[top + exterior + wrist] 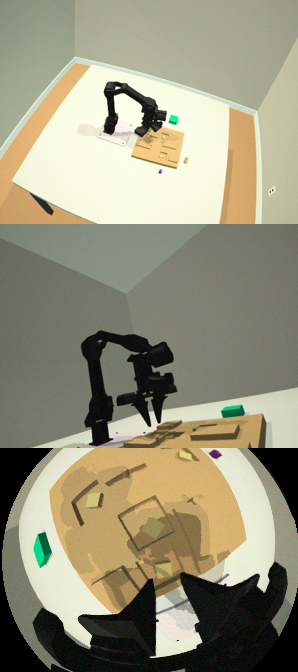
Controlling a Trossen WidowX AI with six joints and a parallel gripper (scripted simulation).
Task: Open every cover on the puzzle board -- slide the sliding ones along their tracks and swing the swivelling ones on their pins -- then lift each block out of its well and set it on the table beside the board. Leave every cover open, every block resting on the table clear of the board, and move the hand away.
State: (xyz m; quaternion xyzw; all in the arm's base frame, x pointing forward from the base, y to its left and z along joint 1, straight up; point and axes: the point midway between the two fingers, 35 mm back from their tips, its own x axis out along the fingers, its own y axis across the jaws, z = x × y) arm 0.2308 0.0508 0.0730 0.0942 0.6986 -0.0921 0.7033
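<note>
Now: the green block 150 mm ahead of my gripper tip, 230 mm to the left of it and 30 mm below it. The rest, counted from my gripper tip: purple block 180 mm ahead, 220 mm to the right, 30 mm below; then orange block 310 mm ahead, 70 mm to the right, 40 mm below.
</note>
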